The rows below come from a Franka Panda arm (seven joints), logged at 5 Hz.
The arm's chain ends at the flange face. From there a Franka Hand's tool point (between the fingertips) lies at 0.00 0.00 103.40 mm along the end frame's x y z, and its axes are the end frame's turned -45 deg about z.
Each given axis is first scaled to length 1.
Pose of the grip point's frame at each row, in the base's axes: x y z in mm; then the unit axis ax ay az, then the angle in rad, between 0 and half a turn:
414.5 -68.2 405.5 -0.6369 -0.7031 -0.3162 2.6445
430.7 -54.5 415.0 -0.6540 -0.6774 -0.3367 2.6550
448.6 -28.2 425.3 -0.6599 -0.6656 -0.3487 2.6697
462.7 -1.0 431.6 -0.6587 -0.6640 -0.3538 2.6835
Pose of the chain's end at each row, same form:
410.0 -142.8 477.0 -0.8854 -0.4190 -0.2013 2.4381
420.6 -130.6 484.3 -0.8938 -0.3888 -0.2237 2.4315
434.9 -104.6 493.6 -0.8956 -0.3755 -0.2385 2.4356
447.4 -77.2 499.8 -0.8939 -0.3745 -0.2463 2.4443

